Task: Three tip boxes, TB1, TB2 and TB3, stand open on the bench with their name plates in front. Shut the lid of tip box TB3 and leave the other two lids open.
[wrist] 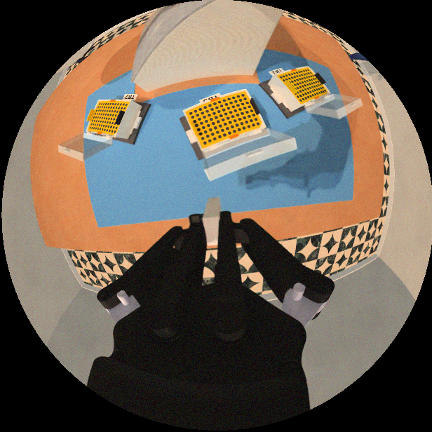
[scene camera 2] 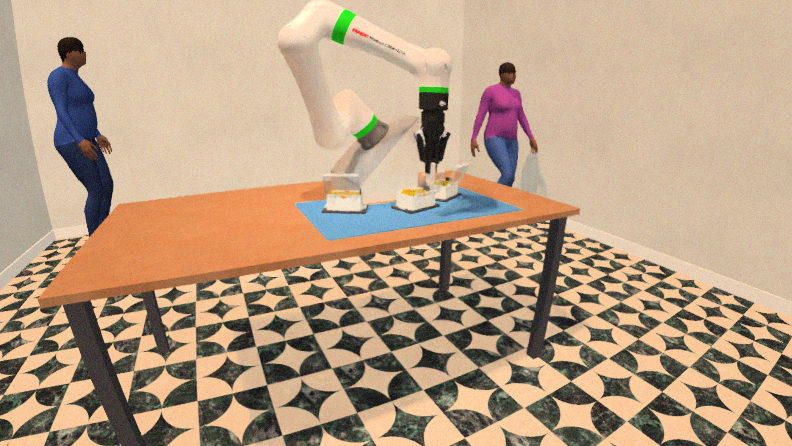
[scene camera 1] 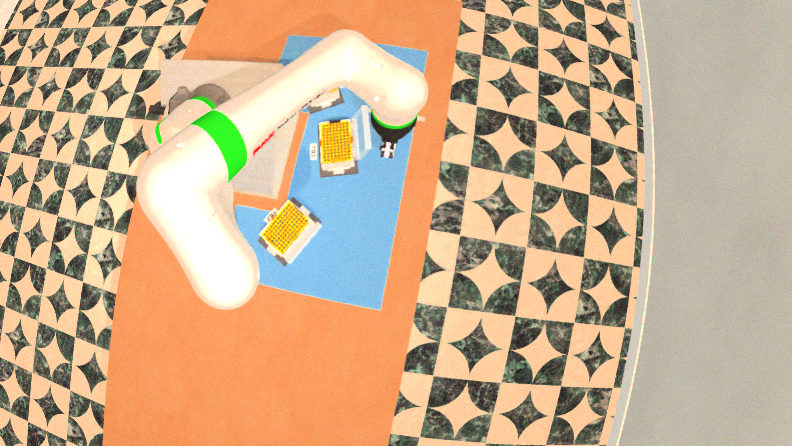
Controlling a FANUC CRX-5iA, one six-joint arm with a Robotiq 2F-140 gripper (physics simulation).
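Where they show: gripper, between the fingertips: [scene camera 2: 430, 183]; arm's base, origin of its link: [scene camera 2: 375, 137] [scene camera 1: 209, 109].
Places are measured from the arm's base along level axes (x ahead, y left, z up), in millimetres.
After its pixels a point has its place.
Note:
Tip box TB3 [scene camera 1: 336, 142] [scene camera 2: 415, 200] {x 386, y 1, z -190 mm} [wrist: 225, 120], with yellow tips, stands between the others. Its clear lid [scene camera 1: 363, 132] {x 399, y 59, z -134 mm} [wrist: 252, 155] stands open, tilted outward, away from its name plate [scene camera 1: 313, 151] {x 267, y 11, z -232 mm}. Tip box TB2 [scene camera 1: 284, 228] [scene camera 2: 344, 201] {x 301, y -234, z -192 mm} [wrist: 107, 117] has its lid [wrist: 82, 147] open. Tip box TB1 [scene camera 1: 326, 100] {x 260, y 163, z -213 mm} [scene camera 2: 446, 191] {x 285, y 193, z -196 mm} [wrist: 302, 85] has its lid [scene camera 2: 458, 172] {x 309, y 230, z -116 mm} [wrist: 337, 106] open; the arm partly hides it in scene camera 1. My gripper [scene camera 1: 387, 149] {x 473, y 10, z -113 mm} [scene camera 2: 431, 174] {x 473, y 10, z -113 mm} [wrist: 214, 207] is shut and empty, pointing down, beyond the outer side of TB3's lid and apart from it in scene camera 1.
The boxes stand on a blue mat [scene camera 1: 343, 249] {x 416, y -228, z -234 mm} [scene camera 2: 332, 232] {x 487, y -329, z -234 mm} [wrist: 130, 190] on the orange bench [scene camera 1: 249, 376] {x 236, y -646, z -237 mm} [scene camera 2: 193, 238] {x 374, y -749, z -237 mm}. The pale base block [wrist: 210, 55] rises behind the name plates. Two people [scene camera 2: 74, 121] [scene camera 2: 503, 116] stand beyond the bench.

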